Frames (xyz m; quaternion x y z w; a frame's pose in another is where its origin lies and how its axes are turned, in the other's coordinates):
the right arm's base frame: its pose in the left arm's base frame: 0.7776 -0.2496 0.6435 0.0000 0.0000 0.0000 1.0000
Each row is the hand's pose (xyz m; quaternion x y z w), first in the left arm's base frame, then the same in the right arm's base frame.
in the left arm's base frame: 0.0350 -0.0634 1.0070 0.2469 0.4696 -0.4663 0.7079
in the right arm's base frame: -0.7426 0.1862 0.3635 0.2469 0.4696 -0.4663 0.7079
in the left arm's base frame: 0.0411 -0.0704 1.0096 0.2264 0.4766 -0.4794 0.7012
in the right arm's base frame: -0.7365 0.1792 0.3661 0.2264 0.4766 -0.4794 0.7012
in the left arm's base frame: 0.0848 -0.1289 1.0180 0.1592 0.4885 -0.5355 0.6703
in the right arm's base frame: -0.6928 0.1207 0.3745 0.1592 0.4885 -0.5355 0.6703
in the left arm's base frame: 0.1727 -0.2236 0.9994 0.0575 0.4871 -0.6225 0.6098
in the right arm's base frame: -0.6049 0.0260 0.3559 0.0575 0.4871 -0.6225 0.6098
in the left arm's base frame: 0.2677 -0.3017 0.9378 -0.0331 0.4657 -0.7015 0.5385
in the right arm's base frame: -0.5099 -0.0521 0.2943 -0.0331 0.4657 -0.7015 0.5385
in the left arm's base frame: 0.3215 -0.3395 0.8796 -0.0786 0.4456 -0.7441 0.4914
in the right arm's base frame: -0.4561 -0.0899 0.2361 -0.0786 0.4456 -0.7441 0.4914
